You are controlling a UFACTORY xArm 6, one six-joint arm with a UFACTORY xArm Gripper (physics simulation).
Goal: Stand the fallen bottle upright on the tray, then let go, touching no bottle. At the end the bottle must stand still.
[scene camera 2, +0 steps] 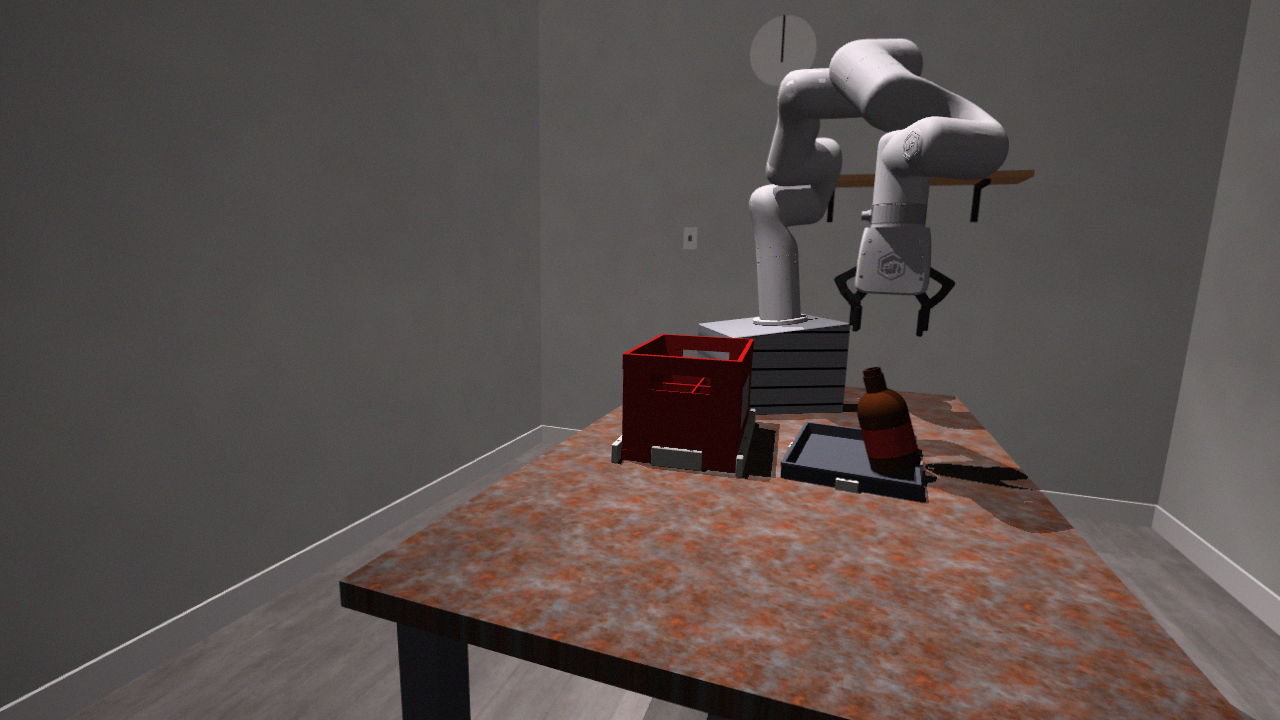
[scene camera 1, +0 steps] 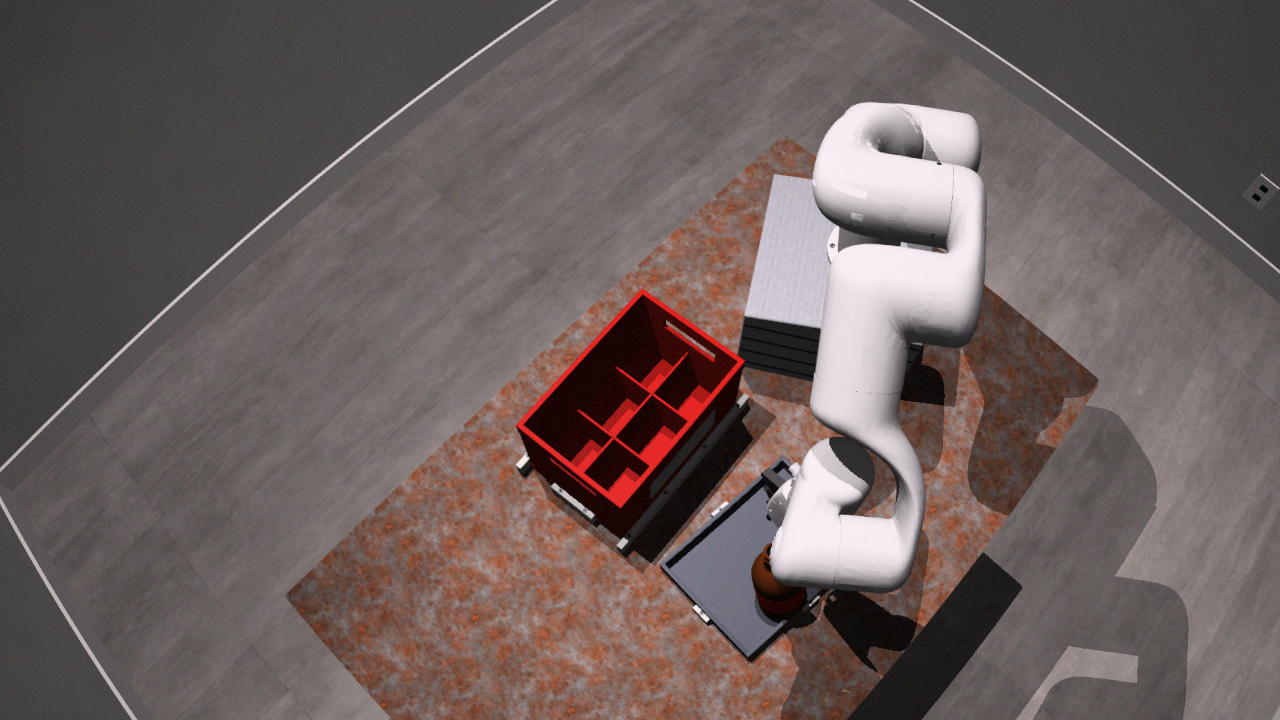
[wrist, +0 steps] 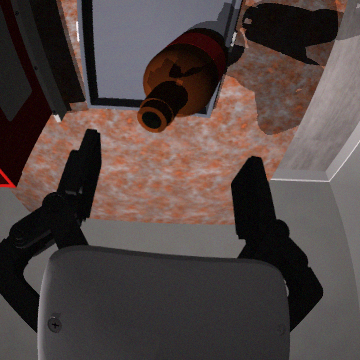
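Seen in the pictures: gripper, fingertip midpoint: [scene camera 2: 887, 333] [wrist: 172, 157]; arm's base, link origin: [scene camera 2: 780, 321].
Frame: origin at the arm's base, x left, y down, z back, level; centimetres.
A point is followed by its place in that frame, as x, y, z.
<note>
A brown bottle with a red label [scene camera 1: 771, 577] @[17.3, 5.8, -47.2] [scene camera 2: 886, 429] @[17.7, 10.8, -49.1] [wrist: 185, 75] @[18.2, 6.2, -43.1] stands tilted in the grey tray [scene camera 1: 716, 550] @[7.8, 18.2, -45.9] [scene camera 2: 827, 452] @[10.3, 18.3, -39.9] [wrist: 125, 40] @[10.3, 18.3, -43.6], near one side wall. In scene camera 2 its neck leans to the left, toward the tray's middle, and its base is at the right wall. My gripper [scene camera 2: 888, 331] @[17.4, -3.1, -43.2] [wrist: 172, 157] @[17.4, -3.1, -43.2] is open and empty, pointing down. It hangs above the bottle's height and apart from it. In the wrist view the bottle's mouth is beyond the fingertips. In scene camera 1 the arm hides most of the gripper and part of the tray.
A red crate with divided compartments [scene camera 1: 544, 449] @[-17.2, 1.8, -53.4] [scene camera 2: 684, 429] @[-12.2, 12.7, -53.2] [wrist: 35, 120] @[-3.9, 11.5, -50.9] stands beside the tray, on the left in scene camera 2, between low pale brackets. The arm's grey pedestal [scene camera 1: 787, 259] @[-9.2, 1.4, -8.3] [scene camera 2: 796, 367] @[4.4, 8.5, -13.5] stands at the back of the rust-coloured table [scene camera 1: 501, 573] @[-14.6, 18.8, -69.2] [scene camera 2: 716, 555] @[-3.2, 18.8, -79.3] [wrist: 160, 185] @[12.0, 18.8, -78.5].
</note>
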